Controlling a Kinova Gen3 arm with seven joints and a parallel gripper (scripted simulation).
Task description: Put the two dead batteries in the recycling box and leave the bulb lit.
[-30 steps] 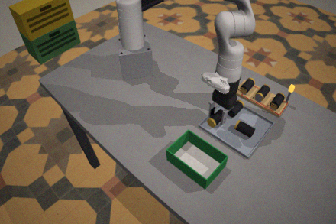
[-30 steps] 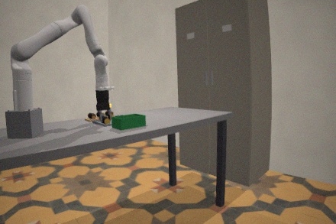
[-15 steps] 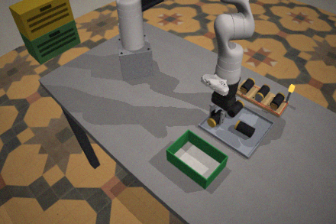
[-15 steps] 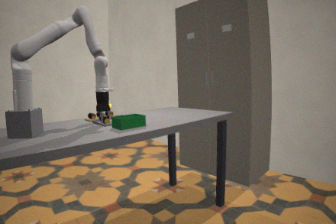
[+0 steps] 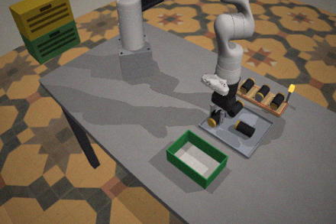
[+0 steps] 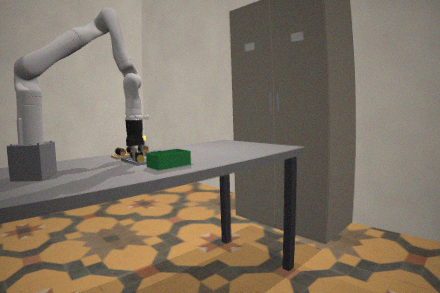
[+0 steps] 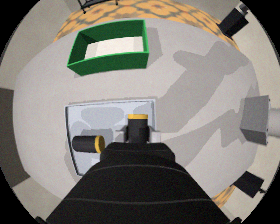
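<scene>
The green recycling box is 4 cm ahead of my hand, 18 cm to the right of it and 1 cm below it.
</scene>
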